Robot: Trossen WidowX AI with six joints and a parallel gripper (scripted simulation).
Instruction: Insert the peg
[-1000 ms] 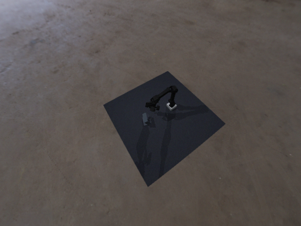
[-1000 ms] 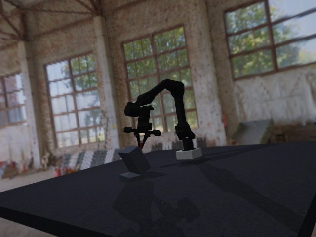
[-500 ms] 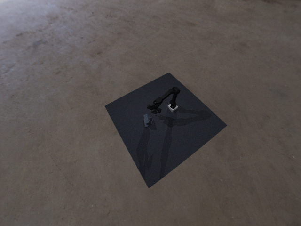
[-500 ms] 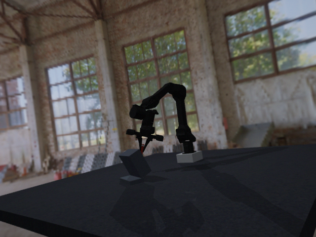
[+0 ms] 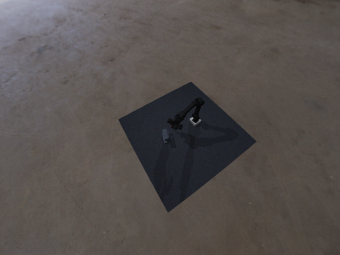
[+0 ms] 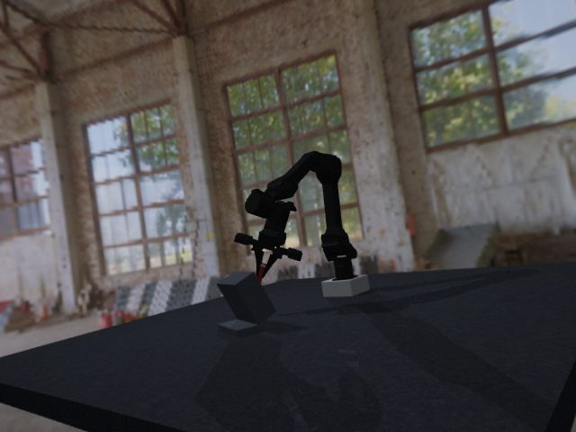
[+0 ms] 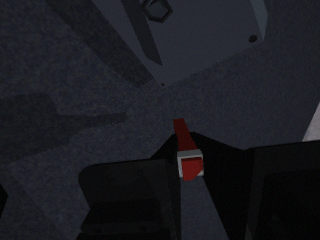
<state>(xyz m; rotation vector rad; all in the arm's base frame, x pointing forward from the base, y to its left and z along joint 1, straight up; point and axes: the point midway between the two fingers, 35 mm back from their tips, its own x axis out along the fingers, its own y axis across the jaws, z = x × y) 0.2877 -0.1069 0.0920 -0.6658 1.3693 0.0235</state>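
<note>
Now: gripper tip 120 mm short of the sloped panel, 30 mm to the right of it and 30 mm above it. The rest, counted from my gripper tip: red peg (10 mm to the left, 10 mm above).
</note>
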